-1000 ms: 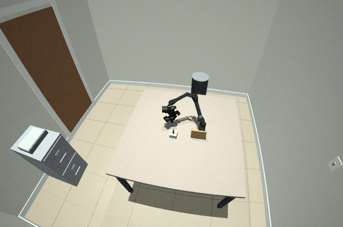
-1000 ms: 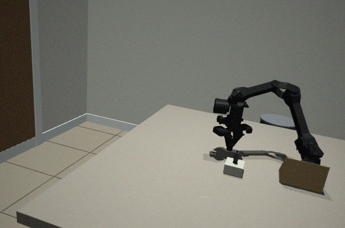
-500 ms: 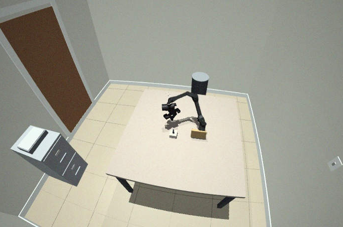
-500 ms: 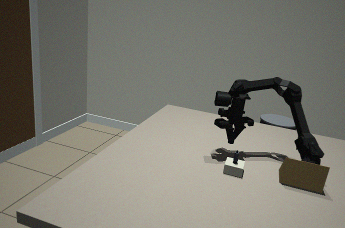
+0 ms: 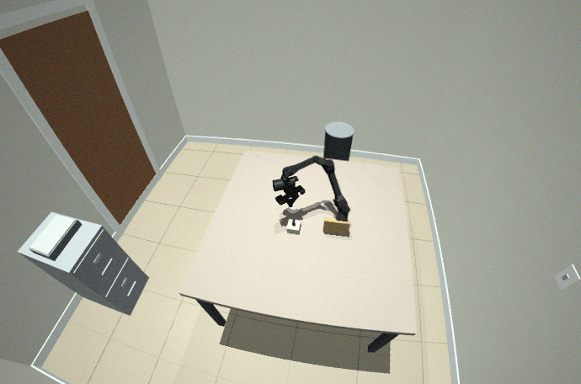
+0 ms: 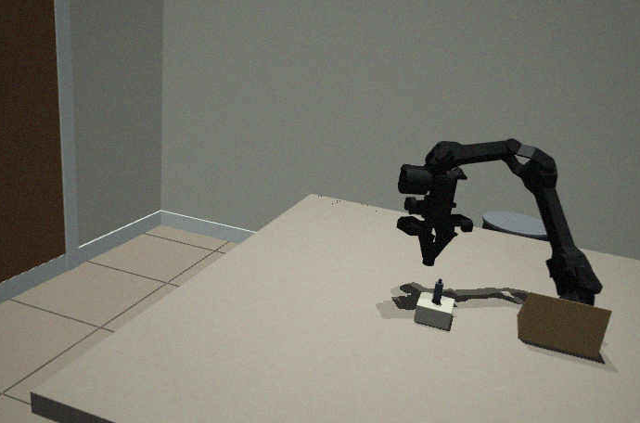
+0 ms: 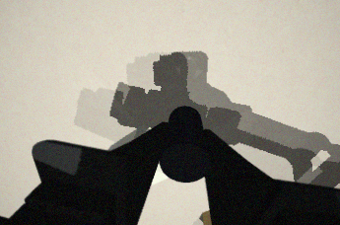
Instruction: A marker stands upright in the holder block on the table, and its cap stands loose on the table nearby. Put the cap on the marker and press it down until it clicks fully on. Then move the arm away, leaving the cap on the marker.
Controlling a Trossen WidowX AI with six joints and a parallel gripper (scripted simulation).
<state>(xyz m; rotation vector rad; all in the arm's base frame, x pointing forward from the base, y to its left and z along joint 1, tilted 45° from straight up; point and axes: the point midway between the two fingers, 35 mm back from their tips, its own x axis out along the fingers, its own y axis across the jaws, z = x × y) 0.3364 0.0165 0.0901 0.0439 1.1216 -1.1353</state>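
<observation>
Right now my gripper tip is 120 mm to the right of the pale grey holder block, 70 mm above it and 40 mm past it. The rest, counted from my gripper tip: dark cap: 10 mm above.
</observation>
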